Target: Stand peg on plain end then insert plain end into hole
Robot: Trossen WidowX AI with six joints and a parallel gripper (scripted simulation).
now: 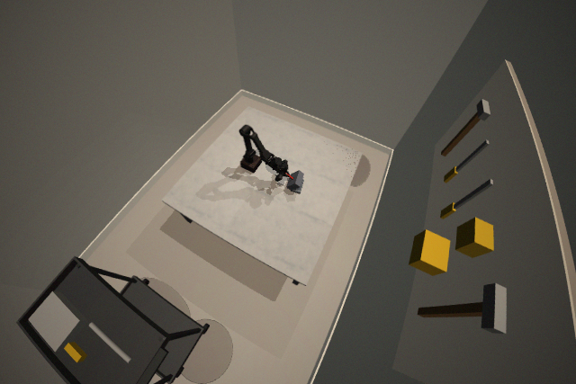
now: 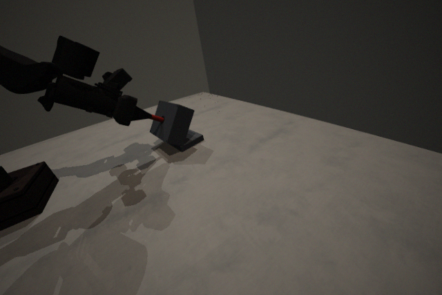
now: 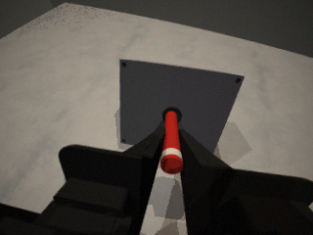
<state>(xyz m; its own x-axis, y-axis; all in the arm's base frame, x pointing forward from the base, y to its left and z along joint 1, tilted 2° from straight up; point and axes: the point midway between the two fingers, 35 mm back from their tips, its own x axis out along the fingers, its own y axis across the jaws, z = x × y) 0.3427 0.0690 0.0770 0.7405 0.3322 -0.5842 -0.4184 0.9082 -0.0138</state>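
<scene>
Right now my gripper tip is 5 cm short of the grey sloped panel, 2 cm to the right of it and 4 cm above it. The rest, counted from my gripper tip: red peg 1 cm behind, 1 cm to the right, 1 cm above.
</scene>
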